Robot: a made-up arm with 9 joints. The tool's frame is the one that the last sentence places. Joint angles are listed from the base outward.
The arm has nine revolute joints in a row. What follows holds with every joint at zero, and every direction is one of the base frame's.
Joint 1 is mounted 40.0 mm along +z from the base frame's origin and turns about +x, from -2.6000 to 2.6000 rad.
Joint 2 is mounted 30.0 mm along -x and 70.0 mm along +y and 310.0 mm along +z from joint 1 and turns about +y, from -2.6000 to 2.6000 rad.
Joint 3 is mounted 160.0 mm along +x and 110.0 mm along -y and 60.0 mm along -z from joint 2 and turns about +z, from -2.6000 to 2.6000 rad.
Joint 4 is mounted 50.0 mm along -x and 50.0 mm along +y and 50.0 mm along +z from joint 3 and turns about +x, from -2.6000 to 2.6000 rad.
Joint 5 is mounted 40.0 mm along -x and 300.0 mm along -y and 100.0 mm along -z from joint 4 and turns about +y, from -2.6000 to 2.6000 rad.
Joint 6 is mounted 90.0 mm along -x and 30.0 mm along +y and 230.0 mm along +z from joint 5 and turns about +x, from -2.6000 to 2.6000 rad.
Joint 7 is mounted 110.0 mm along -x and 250.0 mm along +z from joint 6 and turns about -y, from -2.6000 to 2.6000 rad.
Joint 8 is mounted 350.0 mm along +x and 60.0 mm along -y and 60.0 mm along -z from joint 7 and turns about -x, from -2.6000 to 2.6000 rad.
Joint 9 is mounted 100.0 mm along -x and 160.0 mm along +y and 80.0 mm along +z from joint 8 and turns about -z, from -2.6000 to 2.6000 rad.
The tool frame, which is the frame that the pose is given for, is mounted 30.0 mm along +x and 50.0 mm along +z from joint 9; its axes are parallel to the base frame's.
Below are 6 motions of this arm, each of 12 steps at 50 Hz.
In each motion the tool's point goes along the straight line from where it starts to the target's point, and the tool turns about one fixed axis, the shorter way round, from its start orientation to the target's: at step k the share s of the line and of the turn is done. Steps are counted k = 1, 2, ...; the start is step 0. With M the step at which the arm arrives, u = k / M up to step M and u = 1 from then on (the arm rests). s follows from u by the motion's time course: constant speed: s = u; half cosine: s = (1 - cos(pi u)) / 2; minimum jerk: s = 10 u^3 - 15 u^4 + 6 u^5.
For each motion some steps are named. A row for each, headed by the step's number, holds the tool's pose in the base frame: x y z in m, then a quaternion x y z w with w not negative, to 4 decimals.
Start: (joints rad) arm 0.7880 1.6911 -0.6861 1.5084 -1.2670 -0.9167 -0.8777 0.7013 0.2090
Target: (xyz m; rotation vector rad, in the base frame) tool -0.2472 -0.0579 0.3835 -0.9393 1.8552 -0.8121
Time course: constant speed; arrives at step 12
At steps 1, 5, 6, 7, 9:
1: -0.2445 -0.0120 0.3729 -0.2515 0.8240 -0.3174 0.3963
5: -0.2455 -0.0287 0.3768 -0.2984 0.7980 -0.3217 0.4130
6: -0.2457 -0.0329 0.3777 -0.3100 0.7912 -0.3226 0.4170
7: -0.2460 -0.0370 0.3787 -0.3215 0.7841 -0.3235 0.4209
9: -0.2465 -0.0454 0.3806 -0.3443 0.7696 -0.3250 0.4284

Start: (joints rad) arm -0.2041 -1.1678 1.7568 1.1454 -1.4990 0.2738 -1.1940 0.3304 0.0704
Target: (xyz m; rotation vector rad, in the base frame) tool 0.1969 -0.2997 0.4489 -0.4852 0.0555 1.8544
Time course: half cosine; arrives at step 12
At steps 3, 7, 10, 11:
3: 0.1949 -0.3385 0.4276 -0.0999 -0.0596 0.7919 0.5995
7: 0.1960 -0.3165 0.4396 -0.1609 -0.0125 0.7935 0.5867
10: 0.1967 -0.3027 0.4472 -0.1988 0.0171 0.7921 0.5769
11: 0.1969 -0.3005 0.4485 -0.2050 0.0220 0.7917 0.5751

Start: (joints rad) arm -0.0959 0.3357 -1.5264 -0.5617 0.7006 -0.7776 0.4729 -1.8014 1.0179
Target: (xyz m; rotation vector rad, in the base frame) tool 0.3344 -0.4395 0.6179 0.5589 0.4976 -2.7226
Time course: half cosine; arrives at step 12
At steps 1, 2, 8, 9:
1: 0.4070 -0.3345 0.6600 0.1623 0.1528 -0.9463 0.2342
2: 0.4033 -0.3398 0.6579 0.1641 0.1539 -0.9467 0.2304
8: 0.3529 -0.4128 0.6286 0.1872 0.1687 -0.9513 0.1778
9: 0.3452 -0.4239 0.6242 0.1906 0.1709 -0.9517 0.1697

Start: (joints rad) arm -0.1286 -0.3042 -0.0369 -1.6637 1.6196 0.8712 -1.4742 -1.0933 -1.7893
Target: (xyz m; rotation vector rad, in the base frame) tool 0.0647 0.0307 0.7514 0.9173 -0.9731 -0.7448
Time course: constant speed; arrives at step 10
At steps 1, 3, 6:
1: 0.0993 0.0316 0.7529 0.3791 -0.3753 -0.3795 0.7559
3: 0.0916 0.0314 0.7526 0.3874 -0.3901 -0.3703 0.7487
6: 0.0801 0.0311 0.7521 0.3996 -0.4119 -0.3563 0.7374

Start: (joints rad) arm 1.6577 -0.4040 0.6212 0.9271 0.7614 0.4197 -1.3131 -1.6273 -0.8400
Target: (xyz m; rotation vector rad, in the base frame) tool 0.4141 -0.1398 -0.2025 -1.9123 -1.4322 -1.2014
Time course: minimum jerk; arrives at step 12
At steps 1, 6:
1: 0.4001 -0.0836 -0.2084 -0.6368 -0.5363 -0.4683 0.2959
6: 0.4071 -0.1115 -0.2055 -0.6668 -0.5293 -0.4532 0.2642

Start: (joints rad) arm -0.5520 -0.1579 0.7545 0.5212 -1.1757 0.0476 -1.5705 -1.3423 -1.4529
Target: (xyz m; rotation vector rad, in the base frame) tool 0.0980 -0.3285 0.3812 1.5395 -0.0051 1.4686
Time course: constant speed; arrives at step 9
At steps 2, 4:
2: 0.1274 -0.3478 0.3466 0.6490 0.0298 0.5745 0.4978
4: 0.1190 -0.3423 0.3565 0.6445 0.0207 0.5829 0.4944

